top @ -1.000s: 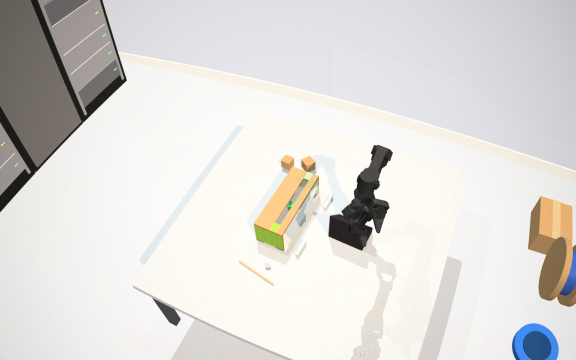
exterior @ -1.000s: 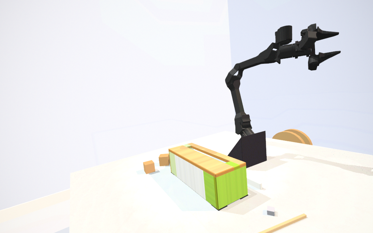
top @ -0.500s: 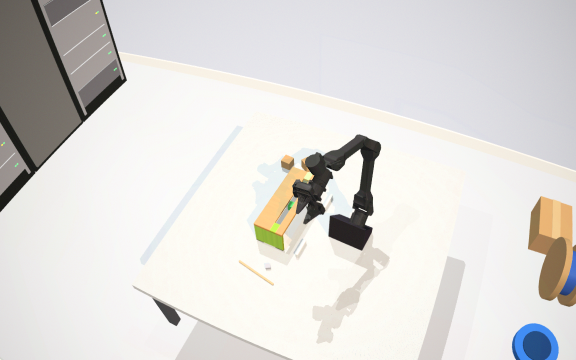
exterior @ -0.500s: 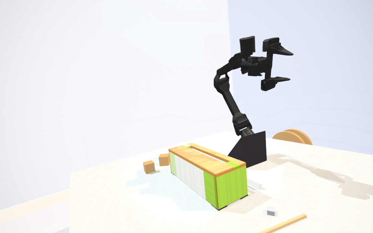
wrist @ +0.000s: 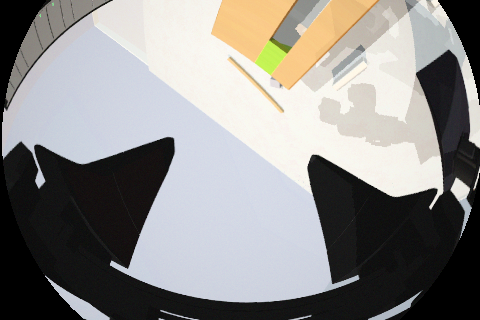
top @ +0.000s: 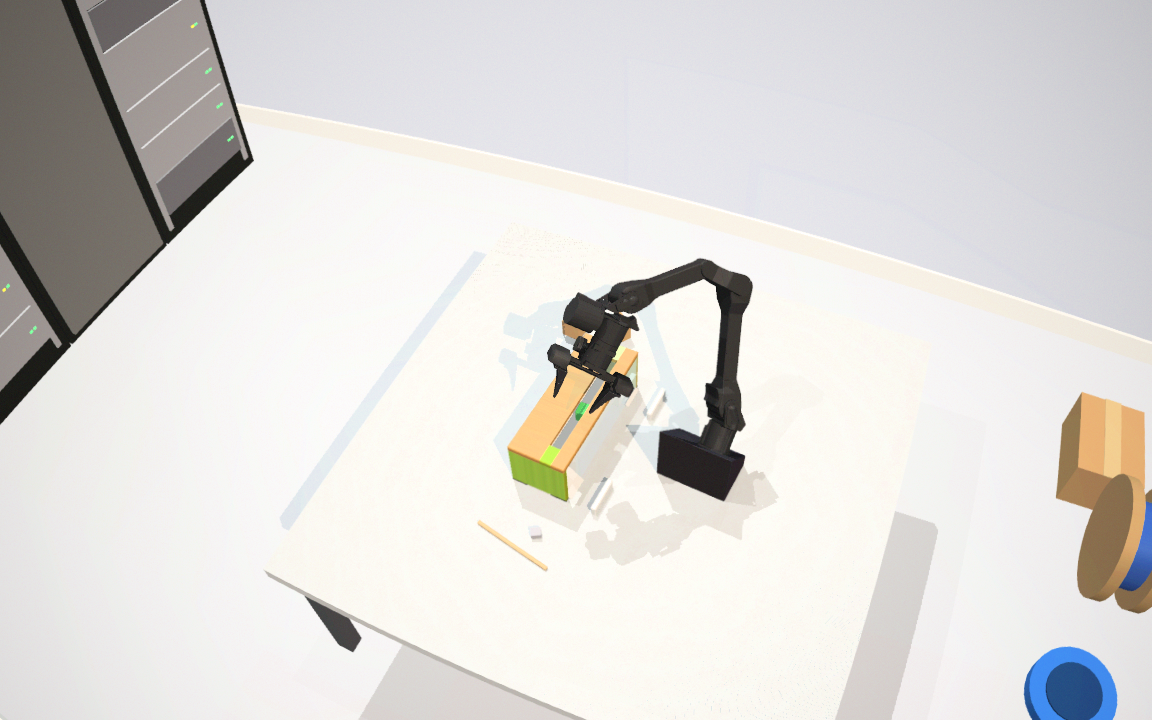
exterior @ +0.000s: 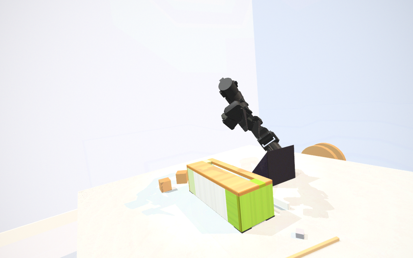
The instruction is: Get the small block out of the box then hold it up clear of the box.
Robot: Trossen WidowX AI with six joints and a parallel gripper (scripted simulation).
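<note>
Right now my gripper tip is 4 cm short of the long box, 12 cm to the left of it and 21 cm above it. The rest, counted from my gripper tip: green block 5 cm ahead, 12 cm to the right, 19 cm below; then thin wooden stick 2 cm ahead, 23 cm to the left, 27 cm below; then small grey cube 1 cm behind, 18 cm to the left, 27 cm below.
</note>
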